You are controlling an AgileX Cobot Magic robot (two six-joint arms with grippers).
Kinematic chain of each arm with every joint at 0, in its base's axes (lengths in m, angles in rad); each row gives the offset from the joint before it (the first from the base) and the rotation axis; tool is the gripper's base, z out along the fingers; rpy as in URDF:
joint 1: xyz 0 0 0.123 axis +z
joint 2: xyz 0 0 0 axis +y
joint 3: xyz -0.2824 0 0.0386 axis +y
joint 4: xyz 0.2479 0 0.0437 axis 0.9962 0 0.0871
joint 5: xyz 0 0 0 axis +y
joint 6: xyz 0.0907 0 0.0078 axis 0.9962 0 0.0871
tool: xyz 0 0 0 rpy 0 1.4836 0
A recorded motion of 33 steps. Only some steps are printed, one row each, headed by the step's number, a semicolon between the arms.
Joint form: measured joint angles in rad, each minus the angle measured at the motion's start. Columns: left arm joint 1, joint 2, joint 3, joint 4, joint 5, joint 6; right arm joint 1, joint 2, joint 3, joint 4, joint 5, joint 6.
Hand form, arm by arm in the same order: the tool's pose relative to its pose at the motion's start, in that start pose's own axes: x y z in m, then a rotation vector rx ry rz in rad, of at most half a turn. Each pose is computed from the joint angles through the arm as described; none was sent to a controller.
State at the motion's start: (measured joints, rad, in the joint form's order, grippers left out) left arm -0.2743 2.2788 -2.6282 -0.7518 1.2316 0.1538; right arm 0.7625 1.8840 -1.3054 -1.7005 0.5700 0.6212
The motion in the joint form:
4: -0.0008 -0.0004 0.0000 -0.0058 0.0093 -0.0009; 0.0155 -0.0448 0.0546 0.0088 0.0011 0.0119
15: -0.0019 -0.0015 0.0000 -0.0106 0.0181 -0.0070; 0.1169 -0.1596 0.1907 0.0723 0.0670 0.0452
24: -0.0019 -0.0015 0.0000 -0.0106 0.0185 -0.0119; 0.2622 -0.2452 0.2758 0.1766 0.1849 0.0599
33: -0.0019 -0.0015 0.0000 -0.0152 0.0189 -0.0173; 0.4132 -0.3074 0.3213 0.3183 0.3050 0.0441
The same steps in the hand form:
4: 0.0008 -0.0011 0.0001 0.0074 0.0085 -0.0022; 0.0025 0.0022 -0.0137 -0.0141 -0.0066 0.0088
15: 0.0014 -0.0024 -0.0001 0.0141 0.0163 -0.0085; -0.0013 0.0156 -0.0595 -0.0437 -0.0143 0.0458
24: 0.0015 -0.0024 -0.0001 0.0141 0.0167 -0.0134; -0.0116 0.0306 -0.1062 -0.0643 -0.0080 0.0853
33: 0.0015 -0.0028 -0.0001 0.0185 0.0165 -0.0203; -0.0199 0.0455 -0.1495 -0.1107 0.0113 0.1156

